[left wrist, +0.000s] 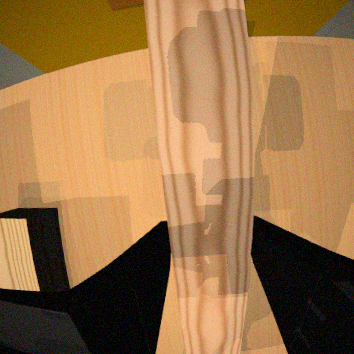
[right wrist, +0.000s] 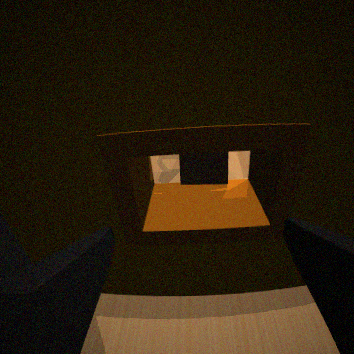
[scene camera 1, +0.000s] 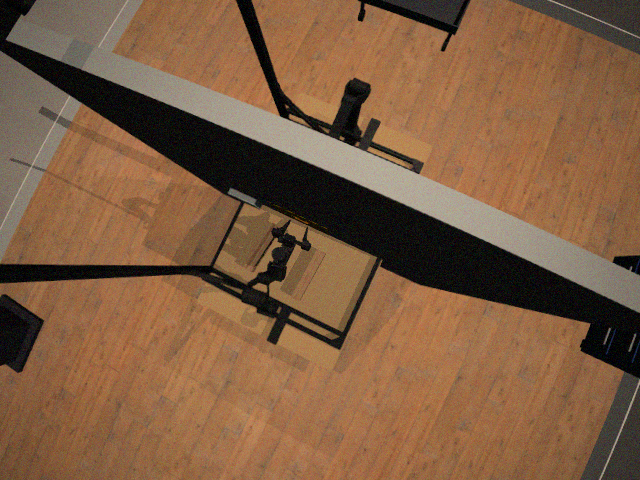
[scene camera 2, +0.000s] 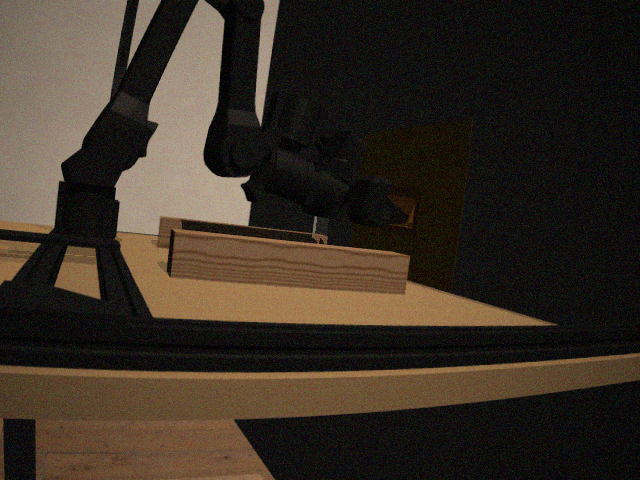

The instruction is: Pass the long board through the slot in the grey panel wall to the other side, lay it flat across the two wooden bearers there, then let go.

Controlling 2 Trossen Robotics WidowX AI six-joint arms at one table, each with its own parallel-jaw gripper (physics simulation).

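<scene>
The long board (left wrist: 205,150) runs up the left wrist view toward the slot frame (left wrist: 125,4); its far end is out of that view. My left gripper (left wrist: 208,227) is shut on it. My right gripper (scene camera 1: 296,225) (scene camera 2: 403,218) (right wrist: 199,232) is open and empty, facing the slot (right wrist: 206,207) (scene camera 2: 405,211) in the panel wall (scene camera 1: 310,175). A dark rectangle (right wrist: 204,168) shows through the slot; I cannot tell whether it is the board's end. Two wooden bearers lie parallel on the right arm's side, the near one (scene camera 2: 289,263) (scene camera 1: 311,275) and the far one (scene camera 2: 164,232) (scene camera 1: 256,256), below my right gripper.
A mustard panel (scene camera 2: 439,206) (left wrist: 75,35) surrounds the slot. A wooden block (left wrist: 15,255) with a dark side stands left of my left gripper. A small grey piece (scene camera 1: 244,197) stands at the wall's foot. A black frame rail (scene camera 2: 320,338) borders the table.
</scene>
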